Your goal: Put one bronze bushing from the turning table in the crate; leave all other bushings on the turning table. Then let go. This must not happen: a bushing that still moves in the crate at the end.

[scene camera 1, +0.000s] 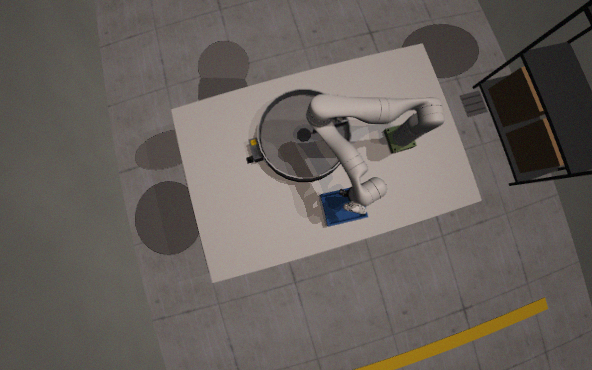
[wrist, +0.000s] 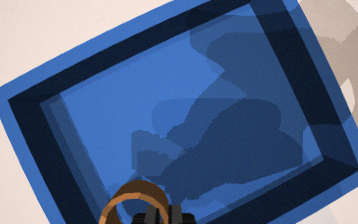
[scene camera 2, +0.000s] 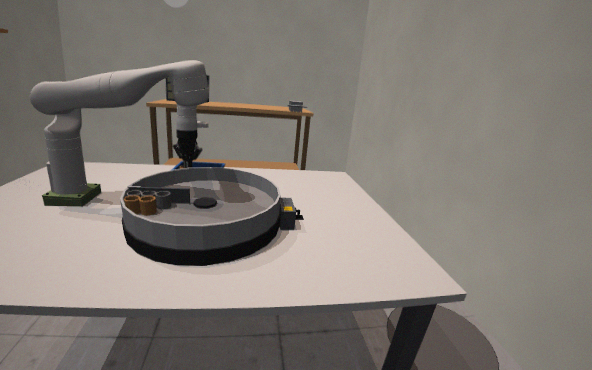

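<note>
A blue crate (scene camera 1: 333,207), (wrist: 219,111) is part of the scene.
</note>
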